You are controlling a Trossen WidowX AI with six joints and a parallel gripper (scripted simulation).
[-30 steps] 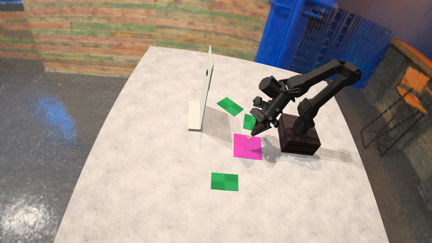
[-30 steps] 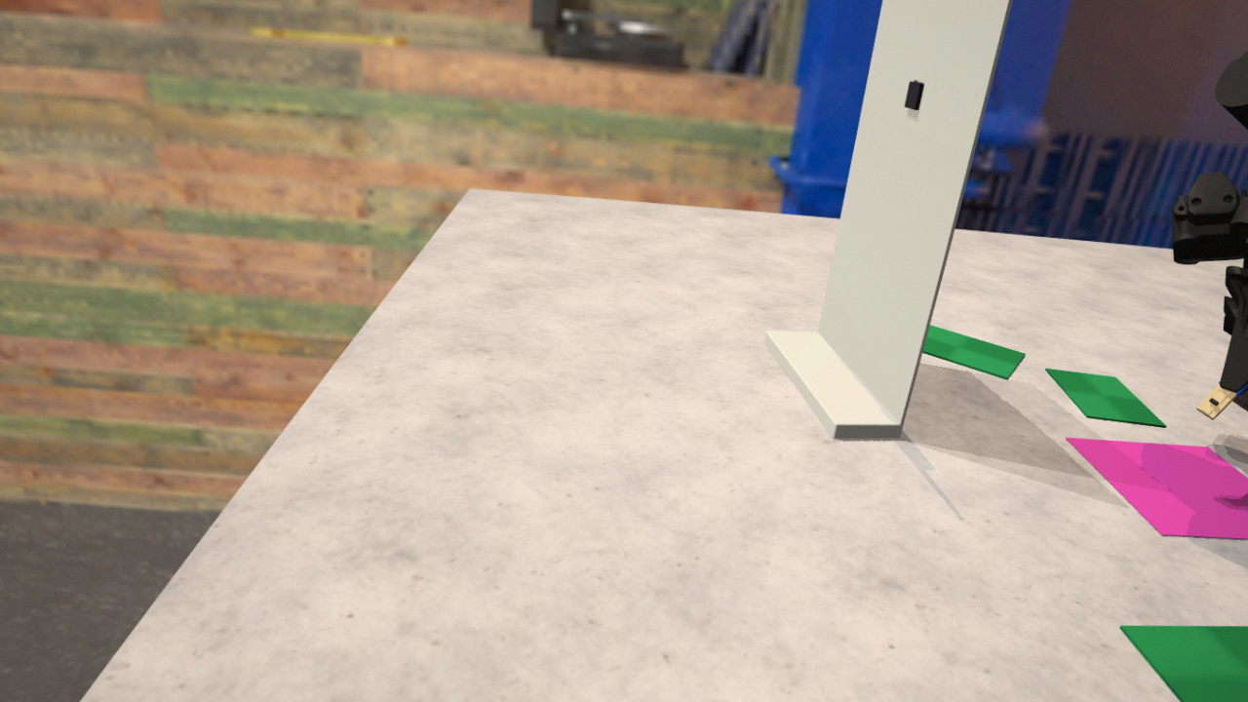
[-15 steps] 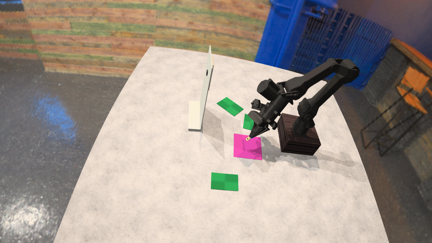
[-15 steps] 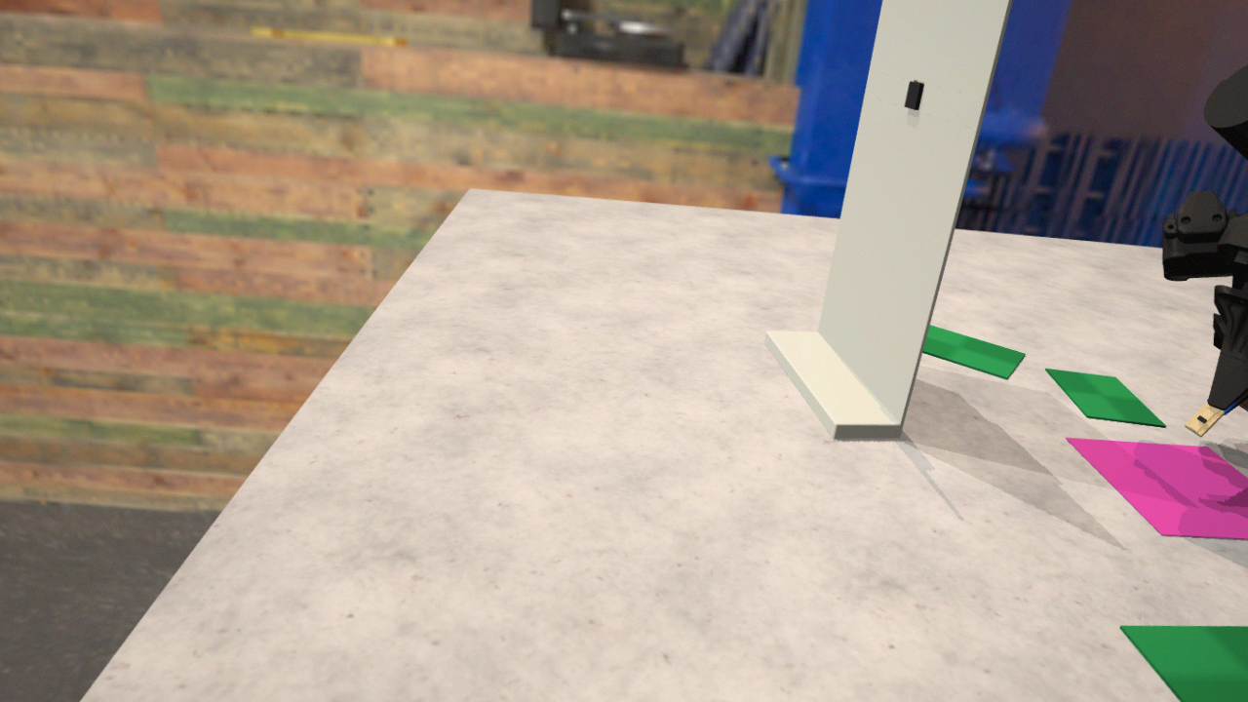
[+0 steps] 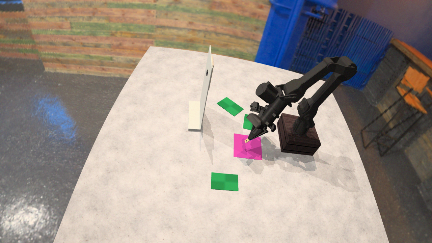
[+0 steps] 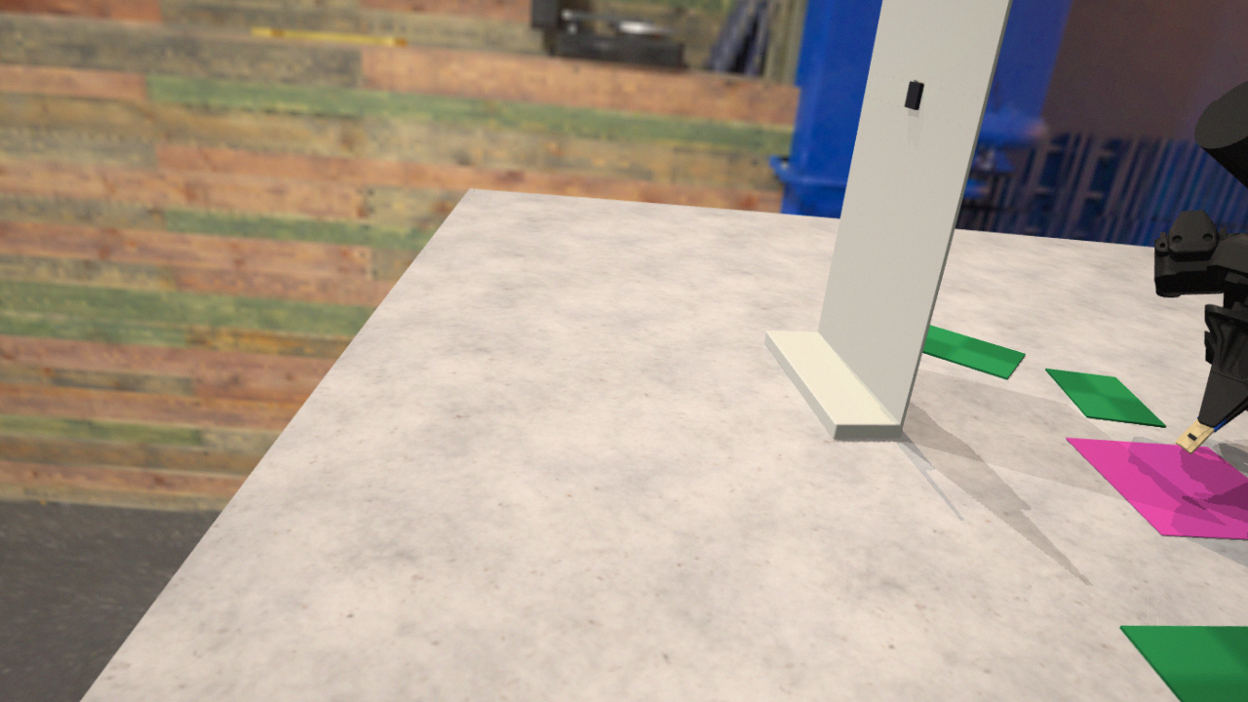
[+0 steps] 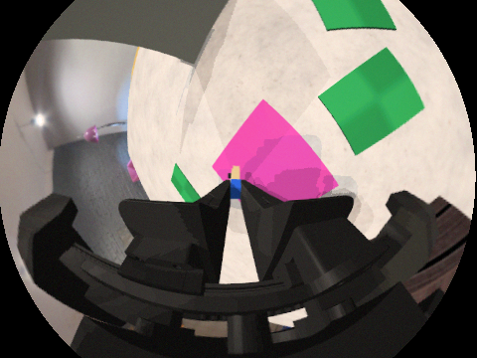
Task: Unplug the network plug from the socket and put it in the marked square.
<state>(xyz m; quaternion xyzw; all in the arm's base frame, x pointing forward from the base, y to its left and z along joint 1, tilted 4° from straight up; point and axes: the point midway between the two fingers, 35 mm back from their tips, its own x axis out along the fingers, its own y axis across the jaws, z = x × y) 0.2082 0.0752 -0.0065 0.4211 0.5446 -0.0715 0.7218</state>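
The magenta marked square lies 50 mm below my gripper tip and 10 mm behind it. The rest, counted from my gripper tip: upright cream panel (220 mm ahead, 110 mm to the right, 90 mm above); network plug (right at my gripper tip).
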